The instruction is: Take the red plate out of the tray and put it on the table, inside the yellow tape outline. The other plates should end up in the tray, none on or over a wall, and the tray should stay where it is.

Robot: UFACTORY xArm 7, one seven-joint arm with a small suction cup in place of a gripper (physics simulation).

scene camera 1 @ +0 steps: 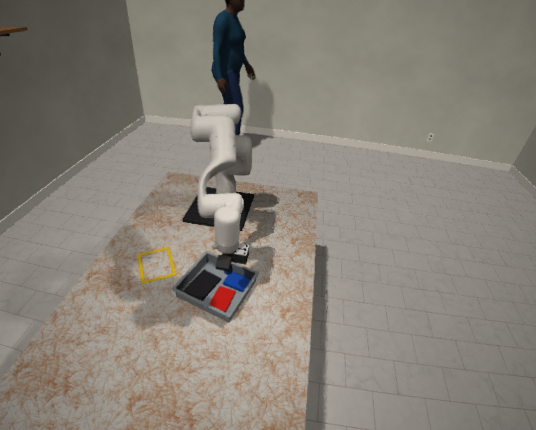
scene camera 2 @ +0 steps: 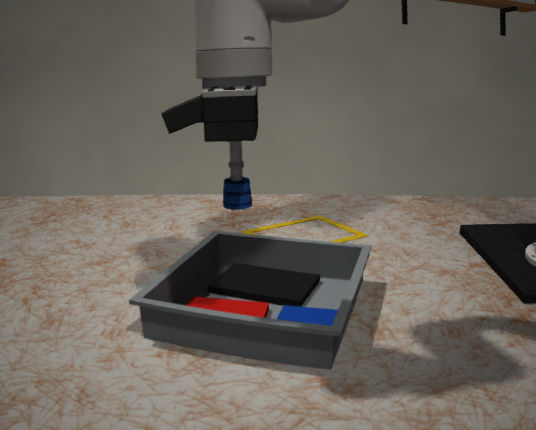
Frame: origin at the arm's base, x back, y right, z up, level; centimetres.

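Where they show: hand, tool point: (scene camera 1: 228,271) (scene camera 2: 237,205).
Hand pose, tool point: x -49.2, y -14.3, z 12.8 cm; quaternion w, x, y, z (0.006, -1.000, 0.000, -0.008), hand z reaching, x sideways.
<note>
Each offset is from my tool point to the top centre of the thing. "spot": to the spot under its first point.
The grey tray {dx +2.5, dy +5.4, dz -9.5 cm} (scene camera 1: 201,304) (scene camera 2: 235,337) stands on the table. The red plate {dx -2.1, dy +2.1, dz -13.2 cm} (scene camera 1: 223,298) (scene camera 2: 229,307) lies flat in it, beside the blue plate {dx +6.9, dy -1.8, dz -13.1 cm} (scene camera 1: 237,281) (scene camera 2: 307,315). The larger black plate {dx +2.5, dy +11.2, dz -13.2 cm} (scene camera 1: 202,284) (scene camera 2: 265,283) lies flat along the tray's other side. The yellow tape outline {spot: dx +2.3, dy +28.7, dz -14.4 cm} (scene camera 1: 160,278) (scene camera 2: 280,225) is on the table, apart from the tray, with no plate inside it. My suction cup (scene camera 2: 237,206) is open, with no plate on it, and hangs above tray height. In scene camera 1 it is mostly hidden under the dark camera block, near the tray's robot-side corner.
A black base plate (scene camera 1: 195,217) (scene camera 2: 495,250) lies under the robot's base, behind the tray in scene camera 1. A person (scene camera 1: 227,47) stands beyond the table. A wooden shelf (scene camera 1: 14,30) (scene camera 2: 500,4) is mounted high up.
</note>
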